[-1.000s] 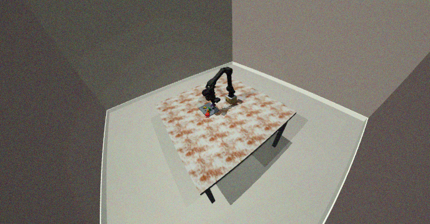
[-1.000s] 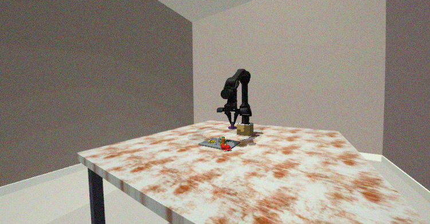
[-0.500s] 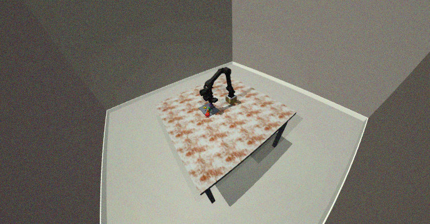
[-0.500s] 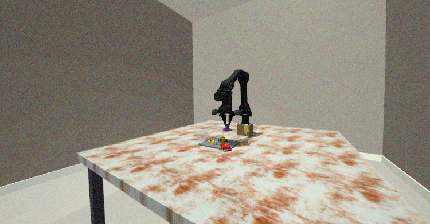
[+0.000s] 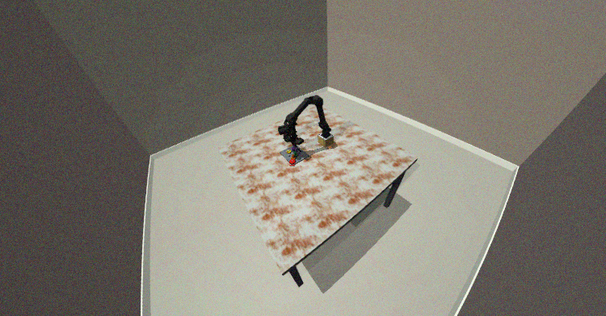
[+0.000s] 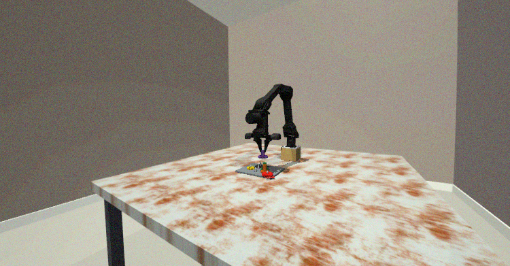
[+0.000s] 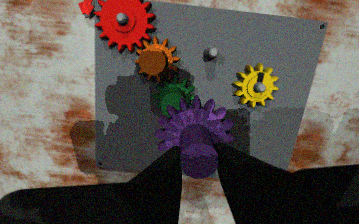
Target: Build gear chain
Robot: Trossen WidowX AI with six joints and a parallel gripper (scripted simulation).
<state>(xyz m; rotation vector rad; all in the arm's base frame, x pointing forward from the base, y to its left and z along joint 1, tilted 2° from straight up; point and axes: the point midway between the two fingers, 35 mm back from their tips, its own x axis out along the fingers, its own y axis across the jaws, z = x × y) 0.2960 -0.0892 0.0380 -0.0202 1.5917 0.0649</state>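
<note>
Right now the green gear is 20 mm ahead of my gripper tip, 10 mm to the left of it and 70 mm below it. The rest, counted from my gripper tip: purple gear 10 mm below; then yellow gear 20 mm ahead, 60 mm to the right, 80 mm below; then orange gear 50 mm ahead, 30 mm to the left, 70 mm below.
</note>
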